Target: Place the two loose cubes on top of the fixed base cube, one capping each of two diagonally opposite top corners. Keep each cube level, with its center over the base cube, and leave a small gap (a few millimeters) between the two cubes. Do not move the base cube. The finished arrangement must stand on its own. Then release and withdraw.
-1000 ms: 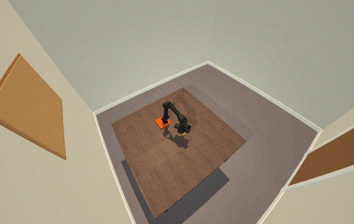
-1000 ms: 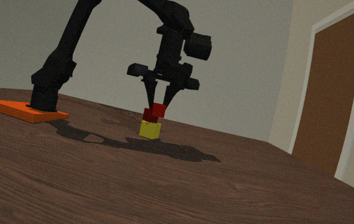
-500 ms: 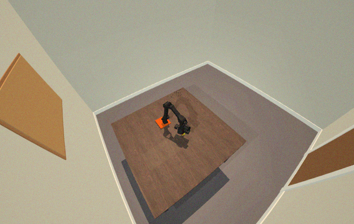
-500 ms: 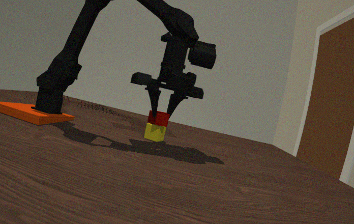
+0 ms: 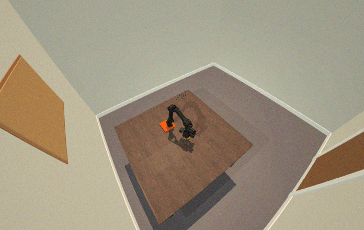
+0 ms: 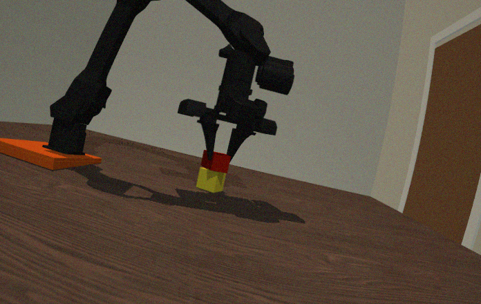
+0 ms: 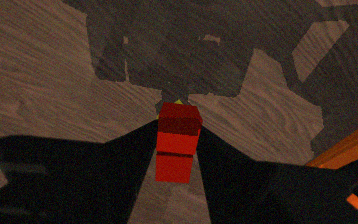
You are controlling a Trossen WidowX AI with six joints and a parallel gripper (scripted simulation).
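The yellow base cube lies 40 mm below my gripper tip, 20 mm to the left of it and 10 mm behind it.
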